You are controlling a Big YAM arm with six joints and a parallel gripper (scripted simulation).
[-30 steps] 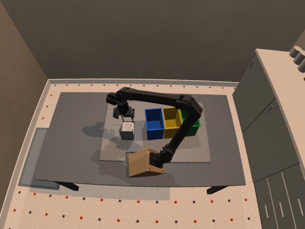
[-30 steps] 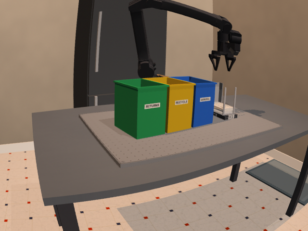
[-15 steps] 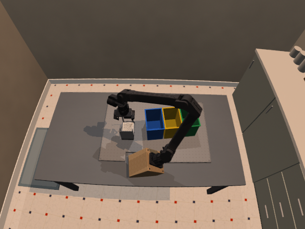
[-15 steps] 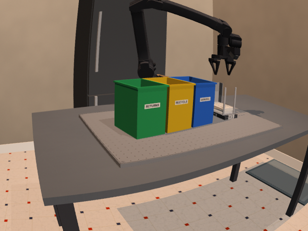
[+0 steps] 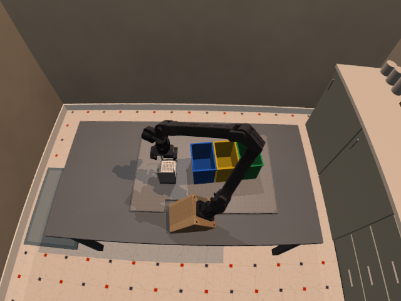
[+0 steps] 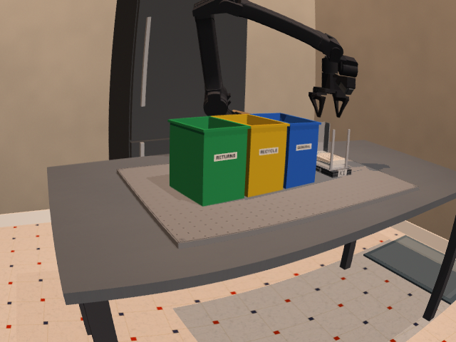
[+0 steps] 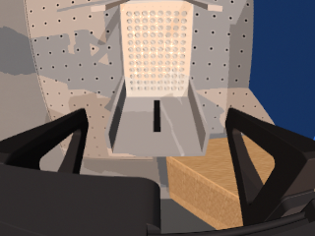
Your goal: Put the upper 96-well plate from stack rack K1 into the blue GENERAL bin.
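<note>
The white 96-well plate is 150 mm below my hand. From my hand the other things lie so: green returns bin (470 mm to the right, 100 mm below, 50 mm ahead); then yellow recycle bin (340 mm to the right, 100 mm below, 40 mm ahead); then blue bin labelled general (210 mm to the right, 100 mm below, 20 mm ahead).
</note>
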